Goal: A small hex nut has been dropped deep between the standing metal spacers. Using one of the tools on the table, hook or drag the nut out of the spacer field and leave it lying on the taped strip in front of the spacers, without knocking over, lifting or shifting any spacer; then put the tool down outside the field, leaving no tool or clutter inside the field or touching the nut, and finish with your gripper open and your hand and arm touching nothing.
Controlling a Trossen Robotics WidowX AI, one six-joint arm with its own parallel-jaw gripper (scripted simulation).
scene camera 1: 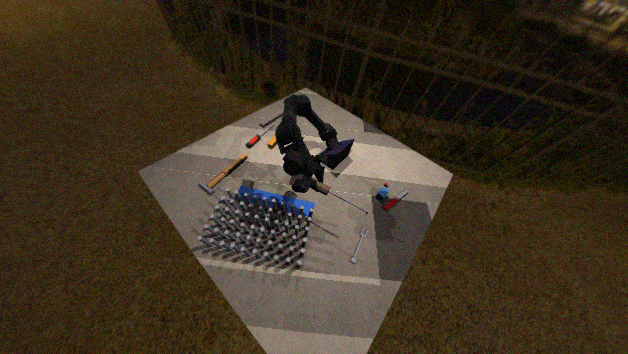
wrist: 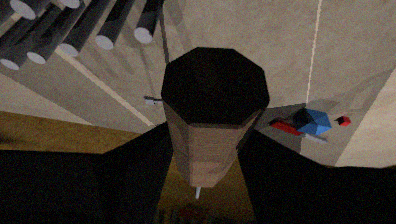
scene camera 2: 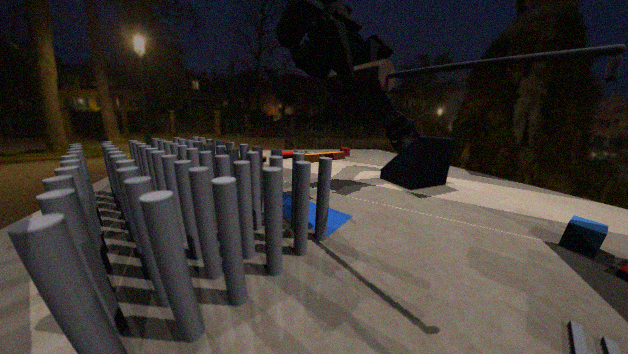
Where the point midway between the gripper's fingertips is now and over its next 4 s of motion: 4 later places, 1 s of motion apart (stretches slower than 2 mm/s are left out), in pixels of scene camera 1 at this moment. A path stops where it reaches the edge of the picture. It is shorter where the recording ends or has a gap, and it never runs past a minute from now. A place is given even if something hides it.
My gripper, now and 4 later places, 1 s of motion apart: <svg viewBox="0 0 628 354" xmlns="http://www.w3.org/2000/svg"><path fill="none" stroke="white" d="M319 187L353 199L353 203L351 206L350 209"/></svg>
